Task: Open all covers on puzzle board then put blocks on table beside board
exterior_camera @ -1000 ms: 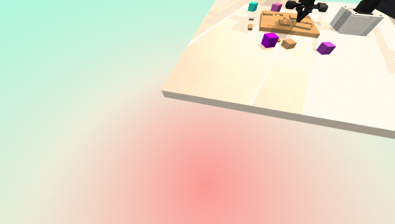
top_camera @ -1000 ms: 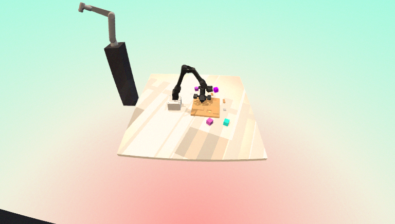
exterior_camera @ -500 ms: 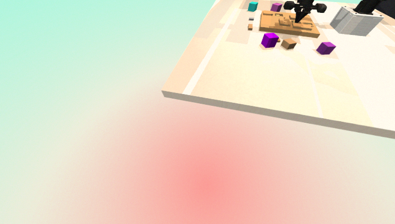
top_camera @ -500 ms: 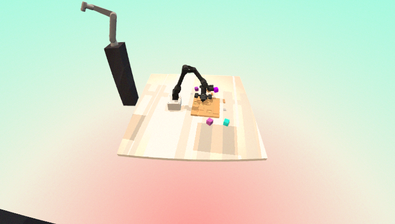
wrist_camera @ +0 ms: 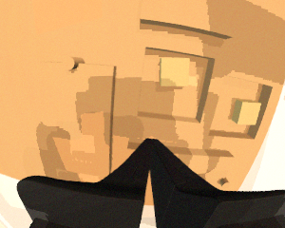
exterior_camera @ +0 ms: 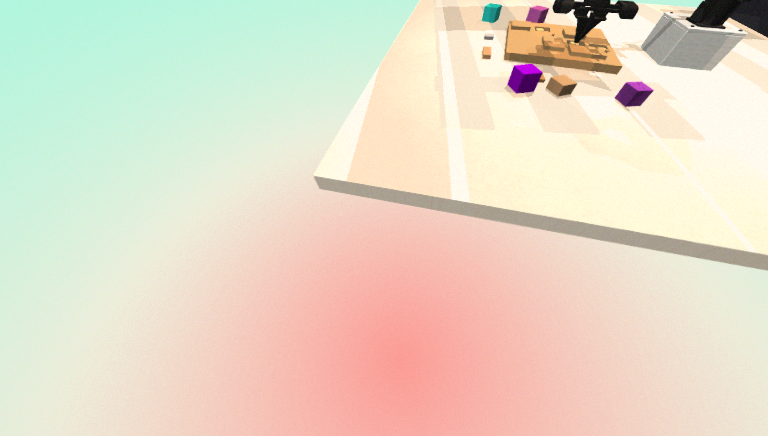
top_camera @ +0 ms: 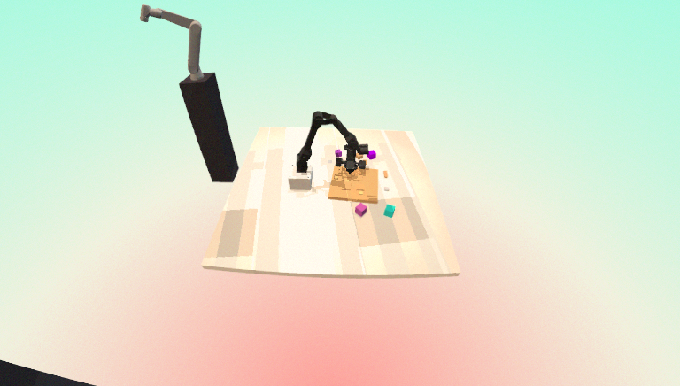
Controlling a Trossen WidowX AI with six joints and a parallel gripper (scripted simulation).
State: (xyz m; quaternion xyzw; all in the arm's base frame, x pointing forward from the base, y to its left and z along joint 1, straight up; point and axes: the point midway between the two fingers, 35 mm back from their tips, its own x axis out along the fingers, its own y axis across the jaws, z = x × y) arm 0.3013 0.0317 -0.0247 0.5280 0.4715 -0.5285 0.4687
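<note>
My gripper tip is 230 mm short of the small grey piece, 110 mm to the left of it and 30 mm above it. The rest, counted from my gripper tip: magenta block 50 mm ahead, 300 mm to the right, 10 mm below; then dark purple block 70 mm behind, 240 mm to the left, 20 mm below; then small orange piece 240 mm ahead, 30 mm to the left, 30 mm below.
</note>
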